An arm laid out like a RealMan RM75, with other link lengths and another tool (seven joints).
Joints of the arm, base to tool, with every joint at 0 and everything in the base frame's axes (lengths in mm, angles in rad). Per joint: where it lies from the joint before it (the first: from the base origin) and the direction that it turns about. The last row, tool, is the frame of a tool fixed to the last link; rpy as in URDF.
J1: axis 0 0 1 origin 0 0 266.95
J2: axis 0 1 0 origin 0 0 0
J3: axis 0 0 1 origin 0 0 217.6
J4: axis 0 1 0 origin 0 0 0
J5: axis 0 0 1 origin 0 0 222.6
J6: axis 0 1 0 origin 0 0 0
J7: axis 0 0 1 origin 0 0 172.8
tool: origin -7 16 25 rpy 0.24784 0 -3.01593
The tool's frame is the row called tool.
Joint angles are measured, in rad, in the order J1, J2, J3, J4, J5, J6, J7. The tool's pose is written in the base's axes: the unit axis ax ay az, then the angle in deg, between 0 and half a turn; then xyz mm. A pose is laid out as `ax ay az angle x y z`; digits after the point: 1 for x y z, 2 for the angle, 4 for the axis.
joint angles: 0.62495, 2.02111, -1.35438, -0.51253, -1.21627, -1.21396, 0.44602
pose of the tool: 0.1844 -0.9725 -0.1425 153.78 139.4 371.7 -46.3
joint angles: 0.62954, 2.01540, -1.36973, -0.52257, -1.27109, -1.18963, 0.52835
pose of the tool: 0.1595 -0.9801 -0.1182 155.81 145.1 370.5 -51.9
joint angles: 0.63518, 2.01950, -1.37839, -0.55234, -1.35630, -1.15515, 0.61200
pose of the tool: 0.1438 -0.9850 -0.0957 158.96 148.4 370.2 -59.7
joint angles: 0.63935, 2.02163, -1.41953, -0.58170, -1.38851, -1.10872, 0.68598
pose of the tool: 0.1282 -0.9883 -0.0832 161.17 147.7 371.3 -67.1
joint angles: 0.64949, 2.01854, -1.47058, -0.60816, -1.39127, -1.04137, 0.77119
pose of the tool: 0.1041 -0.9910 -0.0837 162.81 144.2 378.1 -71.7
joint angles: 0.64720, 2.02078, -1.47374, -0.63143, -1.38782, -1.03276, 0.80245
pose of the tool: 0.0977 -0.9914 -0.0868 162.00 137.9 380.5 -70.0
